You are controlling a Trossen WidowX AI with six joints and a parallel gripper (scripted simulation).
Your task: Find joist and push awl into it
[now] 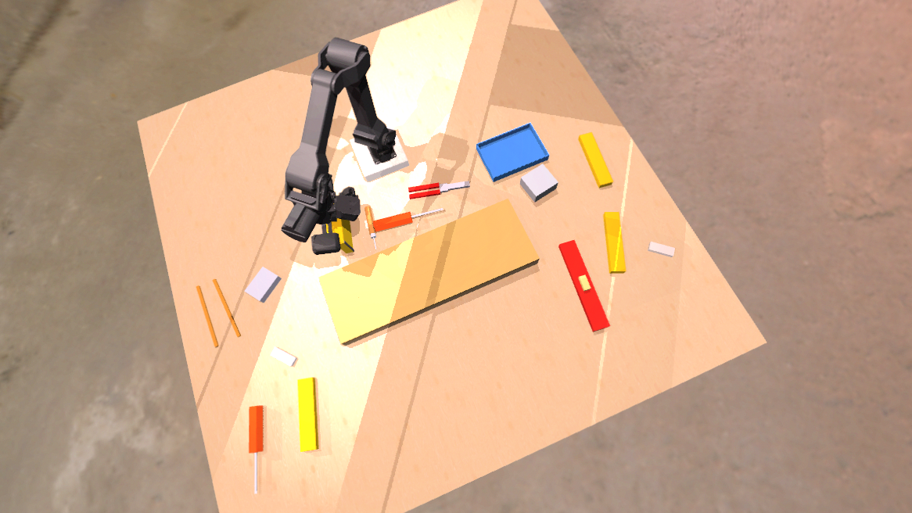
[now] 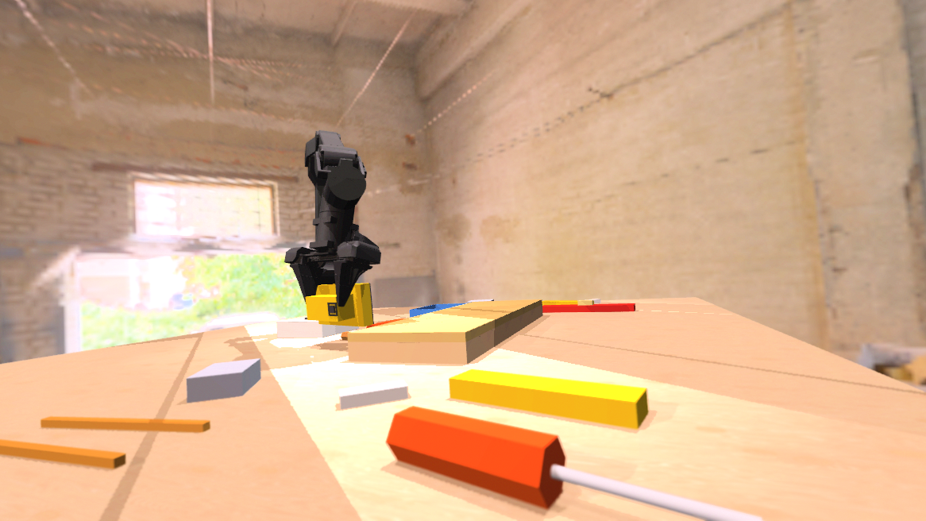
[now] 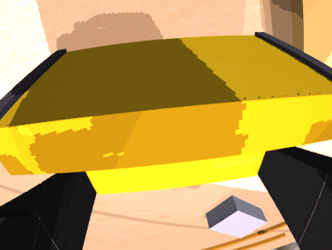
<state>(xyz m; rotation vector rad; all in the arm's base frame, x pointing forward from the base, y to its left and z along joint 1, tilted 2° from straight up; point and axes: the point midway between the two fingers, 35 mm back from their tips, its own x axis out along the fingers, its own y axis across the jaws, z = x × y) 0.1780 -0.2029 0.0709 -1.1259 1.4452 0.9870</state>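
Right now my gripper tip is 2 cm short of the stud finder. Round my gripper tip: red level 38 cm ahead, 52 cm to the left, 6 cm below; awl 2 cm ahead, 10 cm to the left, 7 cm below; blue tray 3 cm behind, 53 cm to the left, 6 cm below.
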